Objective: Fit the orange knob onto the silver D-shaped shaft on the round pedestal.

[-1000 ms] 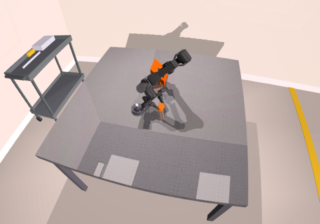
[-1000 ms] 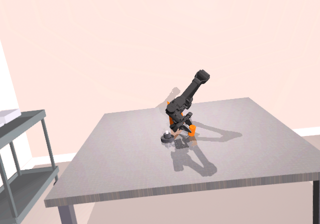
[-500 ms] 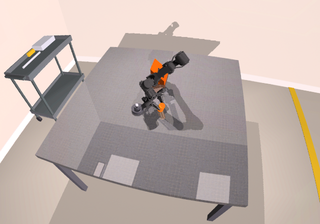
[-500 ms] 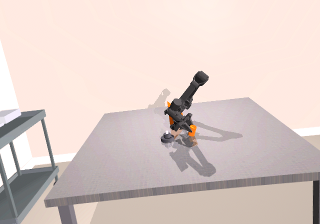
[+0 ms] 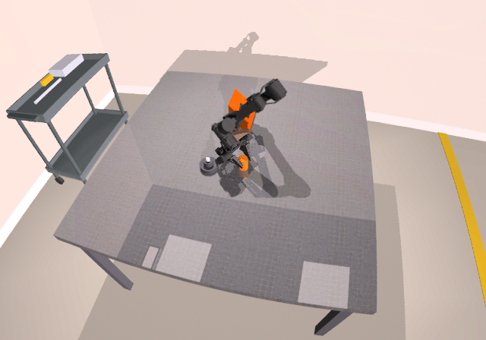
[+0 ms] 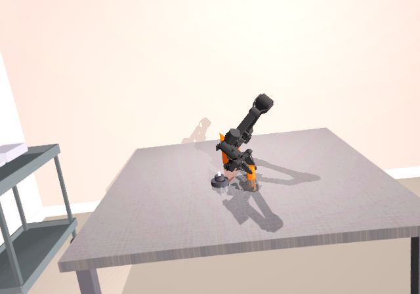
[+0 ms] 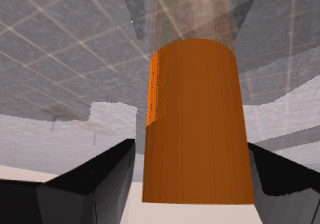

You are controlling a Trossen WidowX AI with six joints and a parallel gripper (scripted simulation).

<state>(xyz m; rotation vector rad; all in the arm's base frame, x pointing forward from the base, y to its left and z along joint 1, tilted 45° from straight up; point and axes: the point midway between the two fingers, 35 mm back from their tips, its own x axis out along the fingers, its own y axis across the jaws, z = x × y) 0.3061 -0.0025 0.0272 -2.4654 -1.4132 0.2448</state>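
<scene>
My gripper tip is 1 cm past the orange knob, 2 cm to the left of it and 1 cm below it. The rest, counted from my gripper tip: round pedestal: 17 cm to the right.
</scene>
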